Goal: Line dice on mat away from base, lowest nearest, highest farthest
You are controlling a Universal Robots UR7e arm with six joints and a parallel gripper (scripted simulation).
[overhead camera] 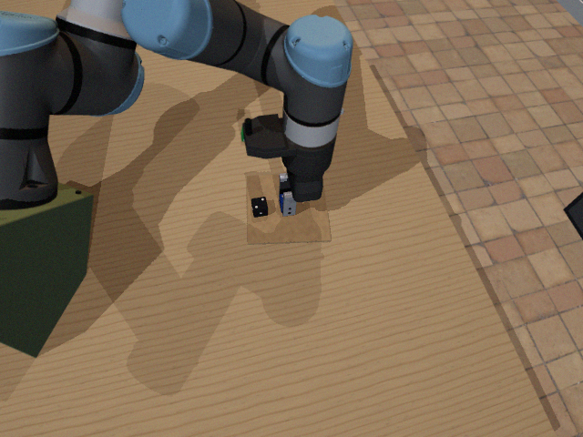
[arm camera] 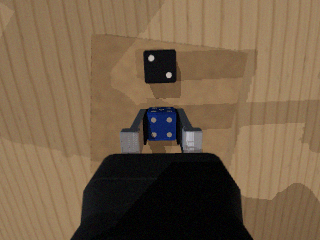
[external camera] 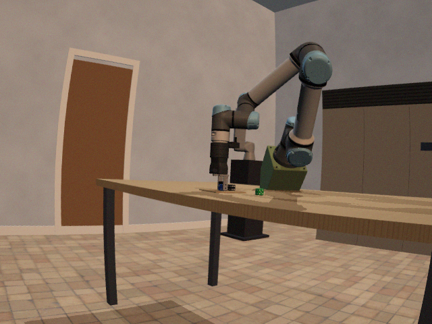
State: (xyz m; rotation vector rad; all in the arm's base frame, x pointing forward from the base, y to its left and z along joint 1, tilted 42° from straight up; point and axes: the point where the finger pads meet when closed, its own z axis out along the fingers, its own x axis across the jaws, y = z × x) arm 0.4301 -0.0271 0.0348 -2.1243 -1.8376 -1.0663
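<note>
The blue die lies 1 cm below my hand. Round my hand: green die (17 cm to the left, 4 cm behind, 1 cm below); then black die (5 cm behind, 1 cm below); then mat (2 cm below).
</note>
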